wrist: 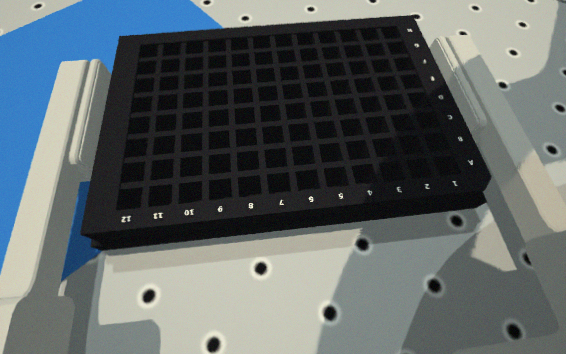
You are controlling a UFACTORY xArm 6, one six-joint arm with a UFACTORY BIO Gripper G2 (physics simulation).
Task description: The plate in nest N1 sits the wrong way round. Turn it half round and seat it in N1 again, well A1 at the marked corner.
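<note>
The black plate [287, 125] is in the wrist view, with its grid of square wells facing up. Its numbers run from 12 at the near left to 1 at the near right, and its letters run from A at the near right to H at the far right. The A1 corner is at the near right, where the plate's outline is cut off. My gripper [275, 92] is shut on the plate, with one finger at each short side. The plate is held above the perforated table. Nest N1 and its marked corner do not show.
A light grey table top [295, 295] with rows of dark holes lies below and around the plate. A flat blue area [35, 110] lies at the left and passes behind the plate's far left corner. Shadows of the gripper and plate fall across the table at the right and front.
</note>
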